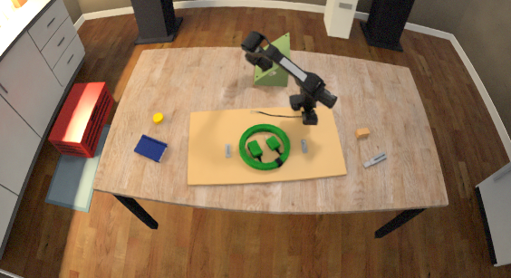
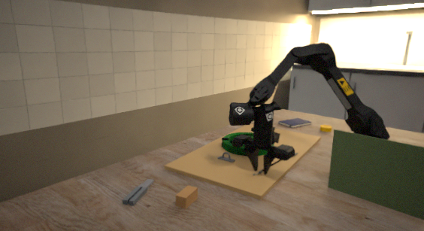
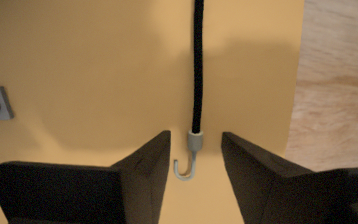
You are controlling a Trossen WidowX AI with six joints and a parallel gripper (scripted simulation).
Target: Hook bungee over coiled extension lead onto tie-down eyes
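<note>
The coiled extension lead is 160 mm ahead of my hand, 170 mm to the right of it and 20 mm below it. Round my hand: grey clamp 200 mm ahead, 300 mm to the left, 40 mm below; then yellow disc 40 mm ahead, 640 mm to the right, 40 mm below.
</note>
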